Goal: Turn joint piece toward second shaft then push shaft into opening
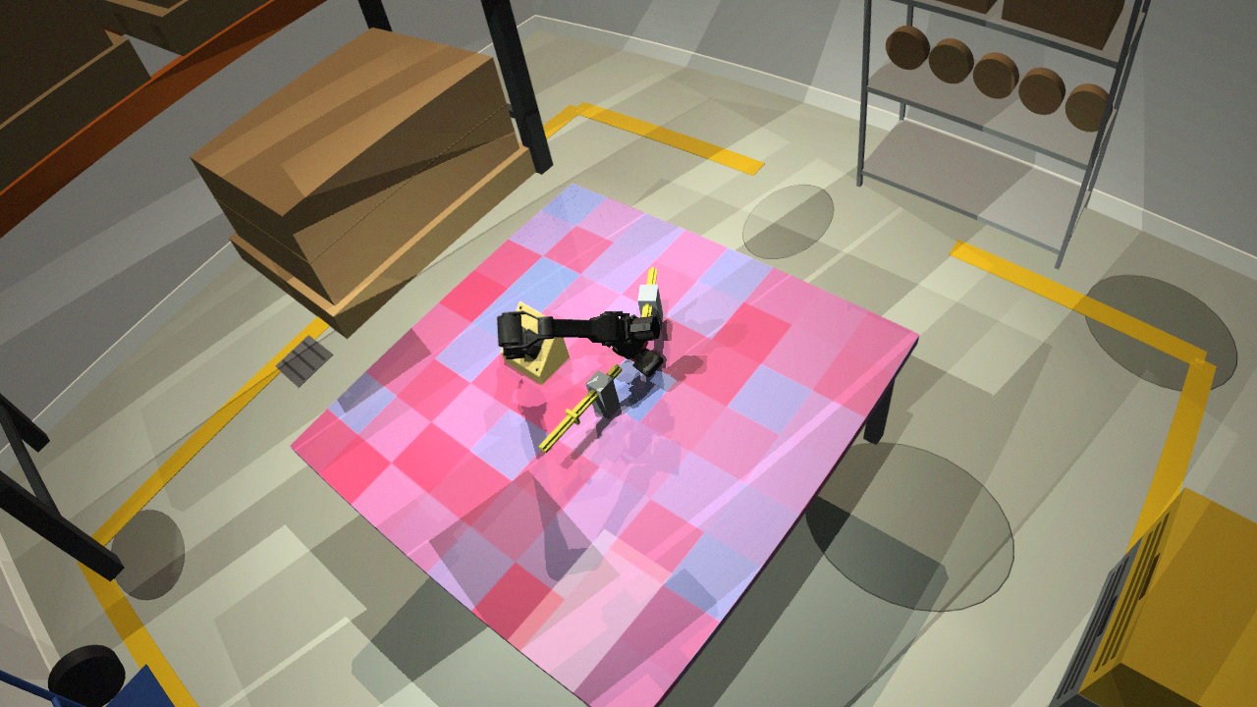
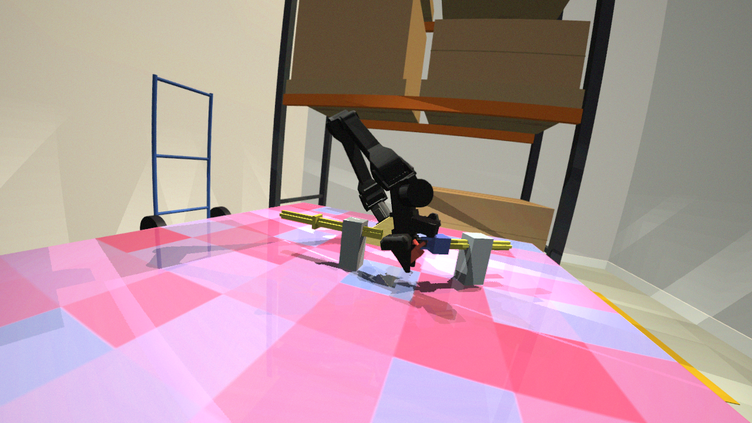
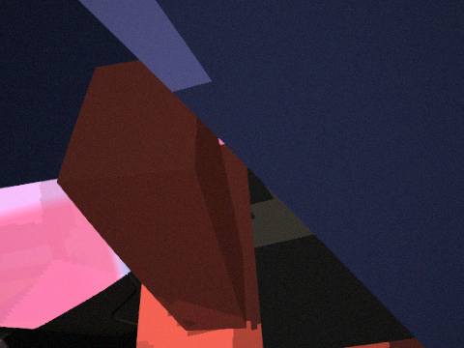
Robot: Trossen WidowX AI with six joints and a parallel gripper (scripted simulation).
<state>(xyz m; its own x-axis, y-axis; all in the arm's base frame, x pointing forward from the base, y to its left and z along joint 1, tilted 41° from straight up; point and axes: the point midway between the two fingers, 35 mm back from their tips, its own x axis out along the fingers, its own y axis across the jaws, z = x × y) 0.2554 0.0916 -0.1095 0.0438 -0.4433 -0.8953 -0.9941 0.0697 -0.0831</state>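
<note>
Right now my gripper tip is 50 mm below the red joint piece.
</note>
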